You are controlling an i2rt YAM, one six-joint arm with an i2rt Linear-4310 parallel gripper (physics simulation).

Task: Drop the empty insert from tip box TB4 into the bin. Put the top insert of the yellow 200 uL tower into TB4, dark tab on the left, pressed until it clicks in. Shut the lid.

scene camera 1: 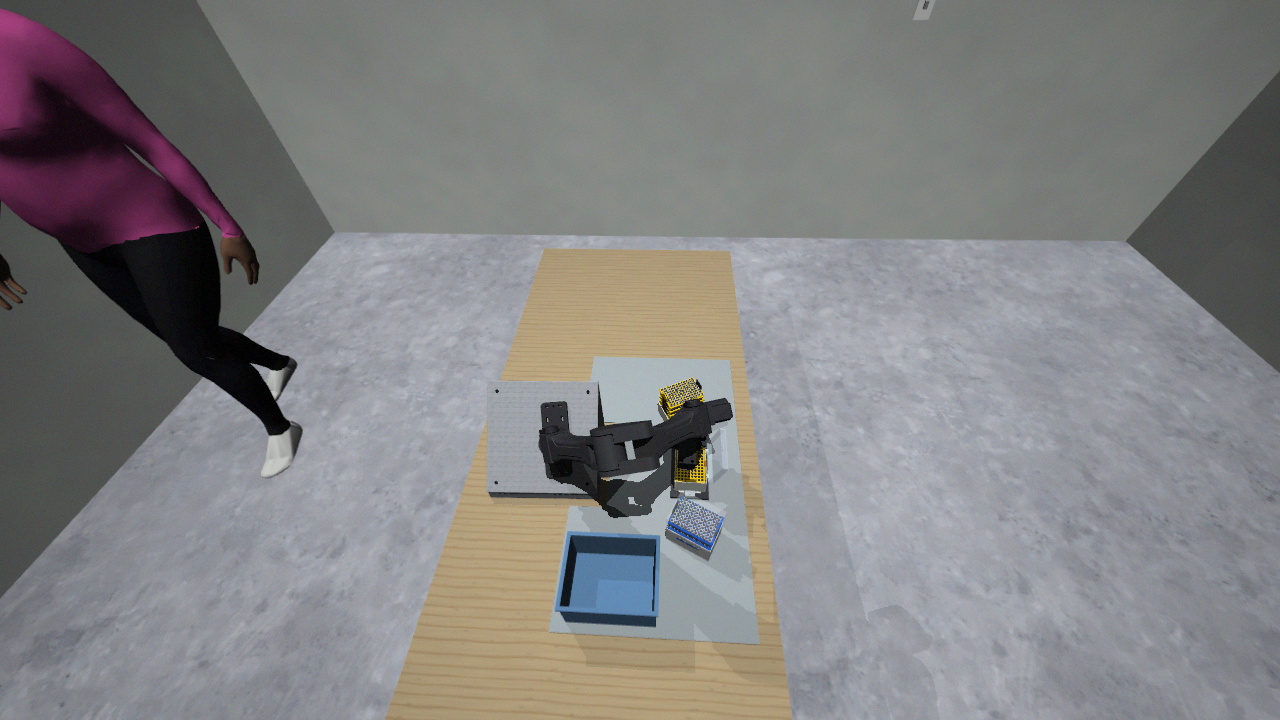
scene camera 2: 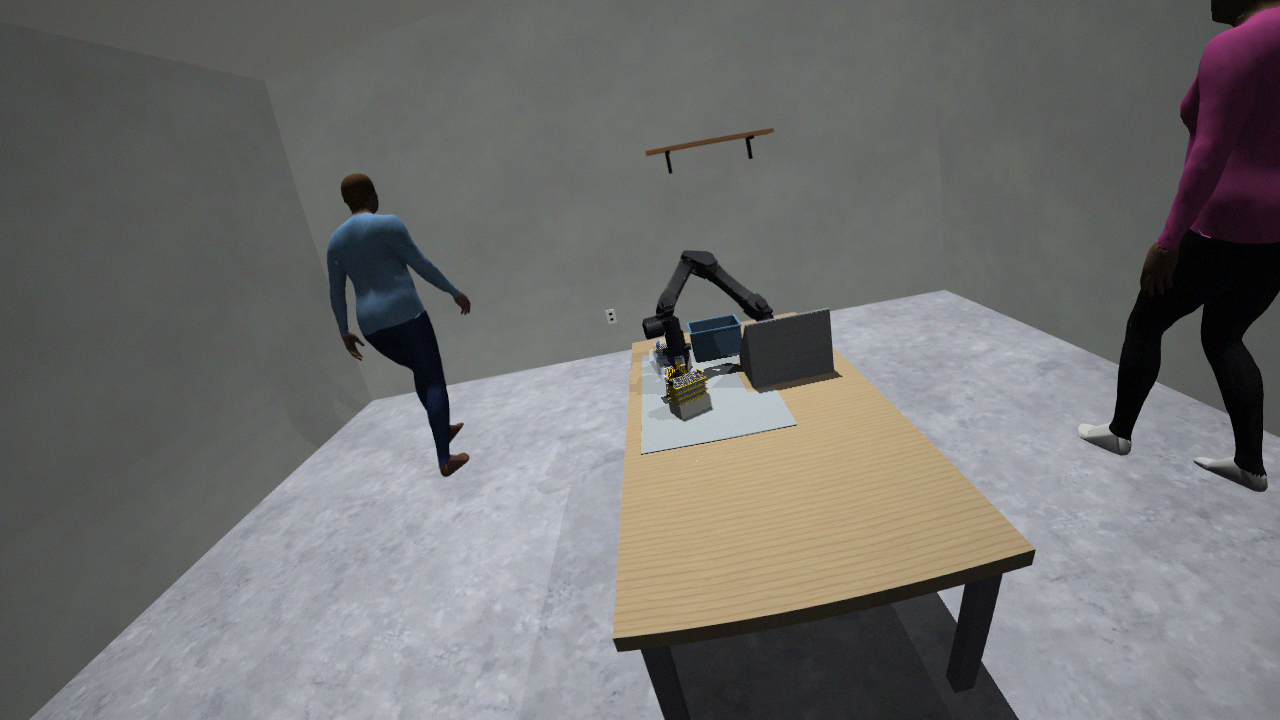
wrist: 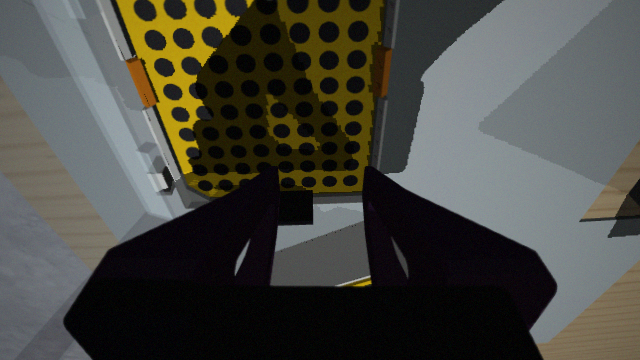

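Observation:
Tip box TB4 [scene camera 1: 690, 491] [wrist: 380, 130] stands on the mat with its clear lid [scene camera 1: 720, 458] open to the side. Its yellow insert [scene camera 1: 691, 471] [wrist: 285, 107] lies in the box, its holes without tips. A dark tab [wrist: 297, 208] sticks out at the insert's near end in the wrist view. My gripper [scene camera 2: 677, 361] [wrist: 321, 179] is partly open over that end, its left finger beside the tab, nothing held. The yellow tower [scene camera 1: 682, 394] [scene camera 2: 688, 394] stands close by; a bit of it [wrist: 361, 283] shows between the fingers. The blue bin [scene camera 1: 608, 617] [scene camera 2: 714, 342] stands on the mat. The arm hides part of TB4.
A blue-and-white tip box [scene camera 1: 694, 525] stands beside TB4, on the bin's side. A grey perforated plate [scene camera 1: 528, 438] [scene camera 2: 792, 351] stands by the arm's base. The pale mat [scene camera 1: 626, 376] [scene camera 2: 742, 420] lies on the wooden table [scene camera 1: 640, 295] [scene camera 2: 787, 501]. People stand away from the table.

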